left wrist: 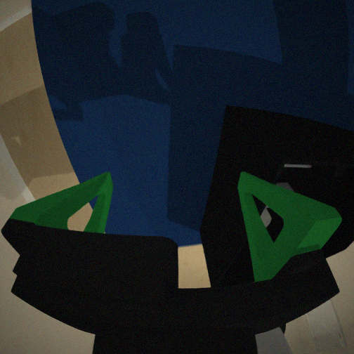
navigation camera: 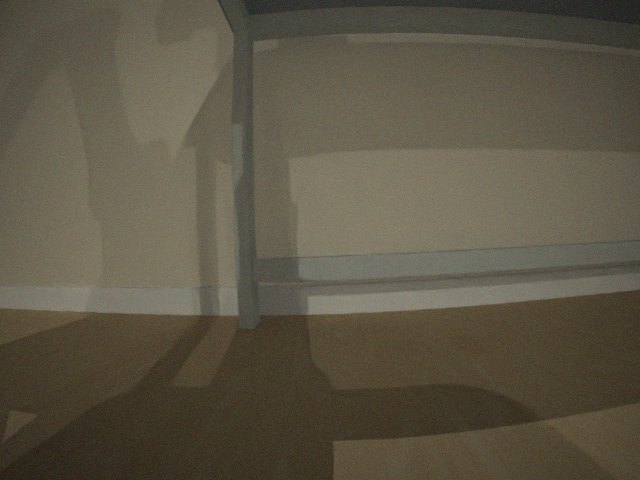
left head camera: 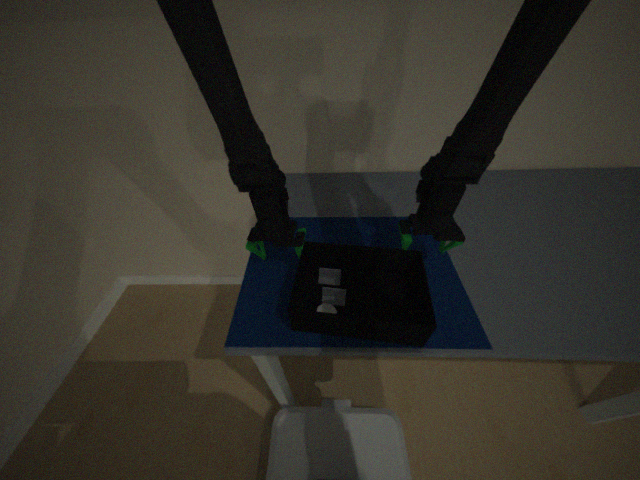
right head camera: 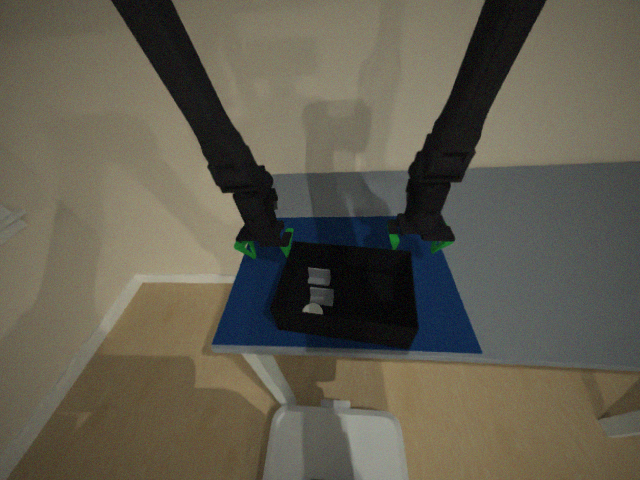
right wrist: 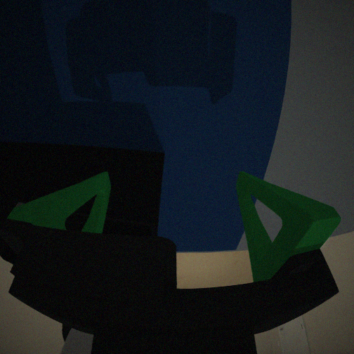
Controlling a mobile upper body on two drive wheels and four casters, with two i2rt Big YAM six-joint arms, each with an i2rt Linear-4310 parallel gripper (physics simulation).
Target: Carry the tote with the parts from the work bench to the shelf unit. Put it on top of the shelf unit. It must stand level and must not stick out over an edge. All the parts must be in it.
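Frame: origin at the left arm's base, x ahead, y left, z up, level; millimetres.
Seen in the pictures: left gripper, fingertip midpoint: [left head camera: 282, 257] [right head camera: 271, 257]; right gripper, fingertip midpoint: [left head camera: 421, 251] [right head camera: 412, 251].
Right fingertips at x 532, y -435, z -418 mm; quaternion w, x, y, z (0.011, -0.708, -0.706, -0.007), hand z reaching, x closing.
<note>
Pixels of each thing's top centre, then the offset from my right fingertips to it. "spot": a spot on its surface instead. Level surfaces: height alone.
- black tote, middle of its top: [right head camera: 345, 277] [left head camera: 360, 277] dx -102, dy +172, dz +24 mm
- blue mat, its level: dz -76 mm
- work bench, its level: dz -78 mm
- pale round part, middle of its top: [left head camera: 326, 312] [right head camera: 312, 312] dx -151, dy +251, dz -49 mm
- bench leg, surface spot: [navigation camera: 245, 180] spot: dx +440, dy +421, dz -607 mm
The black tote [left head camera: 382, 330] [right head camera: 351, 326] [left wrist: 240, 145] [right wrist: 135, 175] stands slightly turned on the blue mat [left head camera: 263, 310] [right head camera: 253, 310] on the work bench [left head camera: 542, 258] [right head camera: 542, 258]. Inside, at its left, lie two grey angled parts [left head camera: 329, 276] [right head camera: 318, 276] and a pale round part [left head camera: 326, 308] [right head camera: 312, 309]. Its right half is too dark to tell. My left gripper [left head camera: 279, 255] [right head camera: 269, 255] [left wrist: 174, 178] is open at the tote's far left corner. My right gripper [left head camera: 423, 250] [right head camera: 414, 249] [right wrist: 173, 178] is open at its far right corner. I cannot make out the shelf unit.
The wall rises behind the bench. In the navigation camera, a bench leg [navigation camera: 245, 180] stands left of centre and a low crossbar [navigation camera: 439, 263] runs to the right. My white base [left head camera: 356, 439] [right head camera: 356, 439] is in front of the bench. A pale object [right head camera: 9, 222] shows at the left edge.
</note>
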